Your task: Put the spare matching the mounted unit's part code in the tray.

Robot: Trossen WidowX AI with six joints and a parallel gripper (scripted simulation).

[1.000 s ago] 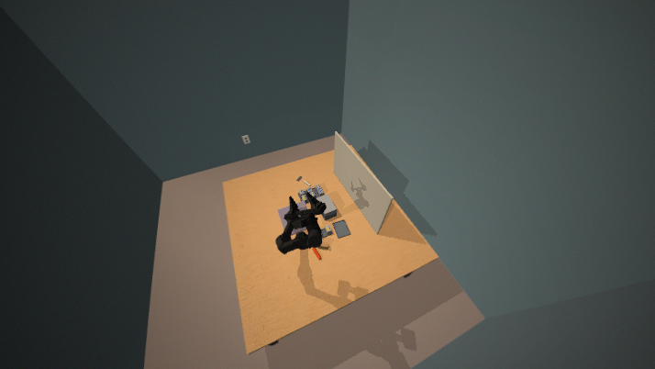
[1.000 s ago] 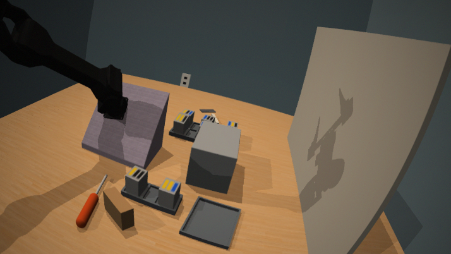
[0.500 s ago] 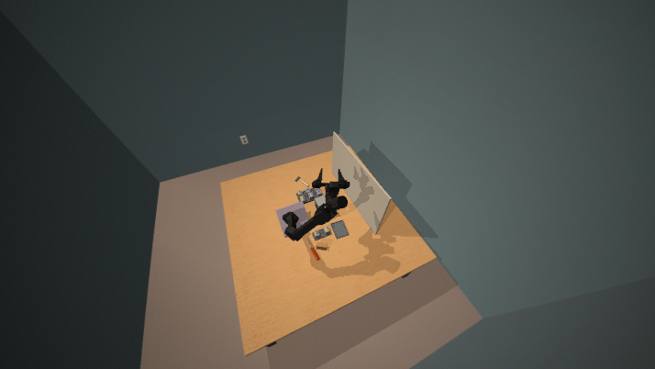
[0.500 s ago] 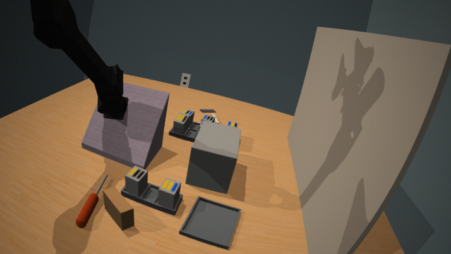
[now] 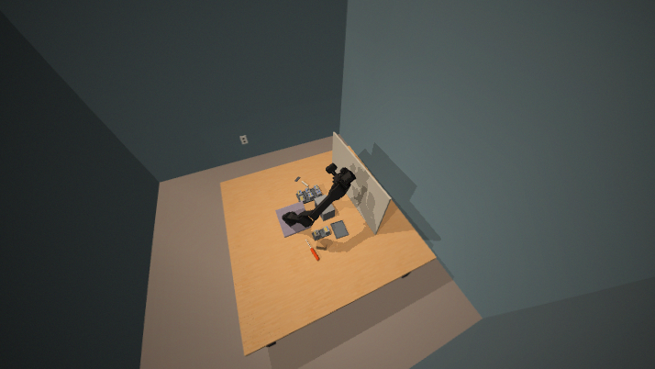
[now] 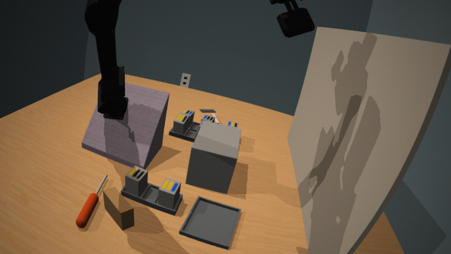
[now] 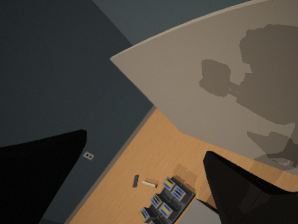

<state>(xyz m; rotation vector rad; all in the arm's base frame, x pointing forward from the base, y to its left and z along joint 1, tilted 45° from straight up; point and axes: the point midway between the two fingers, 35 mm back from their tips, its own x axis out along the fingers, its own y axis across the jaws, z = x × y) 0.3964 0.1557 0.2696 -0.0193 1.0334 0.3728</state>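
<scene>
The grey spare block is 25 cm behind my gripper tip, 14 cm to the right of it and 39 cm below it. Round my gripper tip: dark grey tray (8 cm behind, 18 cm to the right, 43 cm below); beige panel (16 cm ahead, 21 cm below); low rack (21 cm behind, 14 cm to the right, 43 cm below).
</scene>
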